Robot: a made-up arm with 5 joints.
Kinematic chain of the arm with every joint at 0, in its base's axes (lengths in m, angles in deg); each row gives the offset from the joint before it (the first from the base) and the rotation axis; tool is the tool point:
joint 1: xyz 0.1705 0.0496 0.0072 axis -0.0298 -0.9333 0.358
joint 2: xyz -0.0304 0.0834 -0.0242 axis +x
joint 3: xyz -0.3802 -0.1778 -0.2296 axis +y
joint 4: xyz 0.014 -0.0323 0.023 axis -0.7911 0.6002 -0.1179
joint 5: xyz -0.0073 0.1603 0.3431 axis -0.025 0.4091 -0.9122
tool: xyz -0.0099 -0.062 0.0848
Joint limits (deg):
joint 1: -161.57..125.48
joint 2: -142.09..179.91
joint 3: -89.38..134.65
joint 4: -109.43..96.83
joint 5: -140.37..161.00
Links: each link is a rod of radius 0.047 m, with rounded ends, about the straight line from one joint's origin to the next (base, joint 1, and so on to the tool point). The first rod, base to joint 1, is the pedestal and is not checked.
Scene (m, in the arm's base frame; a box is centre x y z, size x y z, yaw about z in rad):
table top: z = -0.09
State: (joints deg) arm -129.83 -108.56 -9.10 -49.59 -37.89
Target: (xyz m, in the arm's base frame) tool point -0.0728 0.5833 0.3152
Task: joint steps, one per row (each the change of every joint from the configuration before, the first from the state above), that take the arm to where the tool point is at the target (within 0.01 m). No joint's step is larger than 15 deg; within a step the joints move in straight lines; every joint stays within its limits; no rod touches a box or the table.
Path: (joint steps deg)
1: 13.26 -5.59 1.06 4.58 -0.20
2: 13.27 -5.59 1.07 4.57 -0.19
3: 13.26 -5.58 1.06 4.58 -0.20
4: 13.26 -5.59 1.06 4.57 -0.20
5: 13.27 -5.59 1.07 4.58 -0.19
6: 13.26 -5.59 1.06 4.57 -0.20

